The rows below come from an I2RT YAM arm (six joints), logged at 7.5 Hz.
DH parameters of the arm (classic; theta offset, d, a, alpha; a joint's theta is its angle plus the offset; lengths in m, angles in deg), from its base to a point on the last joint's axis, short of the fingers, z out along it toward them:
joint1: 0 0.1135 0.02 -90
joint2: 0 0 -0.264 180
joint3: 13.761 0 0.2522 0
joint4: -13.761 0 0.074 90
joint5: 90 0 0 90
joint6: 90 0.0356 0 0
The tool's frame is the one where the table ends.
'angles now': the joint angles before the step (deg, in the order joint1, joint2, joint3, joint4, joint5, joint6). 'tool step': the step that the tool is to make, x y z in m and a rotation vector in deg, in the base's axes. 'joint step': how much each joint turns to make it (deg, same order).
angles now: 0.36, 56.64, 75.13, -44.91, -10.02, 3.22
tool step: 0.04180, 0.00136, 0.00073, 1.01, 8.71, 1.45
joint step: 0.00, 11.06, 8.68, -6.29, -1.79, 0.18
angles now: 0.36, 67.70, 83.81, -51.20, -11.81, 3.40
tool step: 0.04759, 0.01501, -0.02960, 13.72, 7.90, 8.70
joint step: 1.31, 9.05, 0.00, 3.57, -14.35, 6.75
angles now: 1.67, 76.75, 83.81, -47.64, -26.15, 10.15
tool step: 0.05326, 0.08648, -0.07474, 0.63, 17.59, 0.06
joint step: 15.02, 15.37, 0.17, 3.18, 7.71, 14.14
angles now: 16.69, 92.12, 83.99, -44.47, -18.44, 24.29
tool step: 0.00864, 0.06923, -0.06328, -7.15, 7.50, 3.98
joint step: 10.25, 10.66, -0.03, 1.90, 6.62, 3.24
